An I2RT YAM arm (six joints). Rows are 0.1 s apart.
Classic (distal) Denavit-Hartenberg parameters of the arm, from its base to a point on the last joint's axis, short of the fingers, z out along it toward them. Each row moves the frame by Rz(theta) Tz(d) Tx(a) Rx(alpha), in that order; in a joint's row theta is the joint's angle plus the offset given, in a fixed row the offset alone. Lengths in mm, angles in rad.
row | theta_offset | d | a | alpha
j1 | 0 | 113.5 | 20 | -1.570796
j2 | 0 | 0 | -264 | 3.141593
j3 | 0.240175 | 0 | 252.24 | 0
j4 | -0.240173 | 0 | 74 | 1.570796
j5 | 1.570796 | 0 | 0 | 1.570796
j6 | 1.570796 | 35.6 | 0 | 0
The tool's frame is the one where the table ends.
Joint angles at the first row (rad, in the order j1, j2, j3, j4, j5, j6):
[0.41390, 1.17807, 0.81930, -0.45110, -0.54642, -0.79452]
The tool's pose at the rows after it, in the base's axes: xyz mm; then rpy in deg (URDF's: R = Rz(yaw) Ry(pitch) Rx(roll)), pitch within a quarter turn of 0, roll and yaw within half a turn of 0:
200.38 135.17 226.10 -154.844 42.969 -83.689
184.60 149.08 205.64 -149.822 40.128 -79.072
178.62 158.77 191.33 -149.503 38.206 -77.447
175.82 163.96 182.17 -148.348 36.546 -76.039
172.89 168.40 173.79 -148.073 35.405 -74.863
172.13 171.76 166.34 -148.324 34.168 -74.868
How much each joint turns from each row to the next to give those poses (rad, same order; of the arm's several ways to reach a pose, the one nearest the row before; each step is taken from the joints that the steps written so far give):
[0.12269, 0.00774, -0.09499, 0.11178, 0.15027, -0.01234]
[0.09983, -0.00924, -0.09827, 0.12864, 0.10608, 0.00307]
[0.05378, 0.03357, -0.03543, 0.05721, 0.04303, -0.00307]
[0.02916, 0.02460, -0.02300, 0.04587, 0.03516, -0.01222]
[0.02454, 0.02454, -0.01840, 0.03538, 0.01854, -0.00926]
[0.01538, 0.02914, -0.00921, 0.02449, 0.02148, -0.00309]

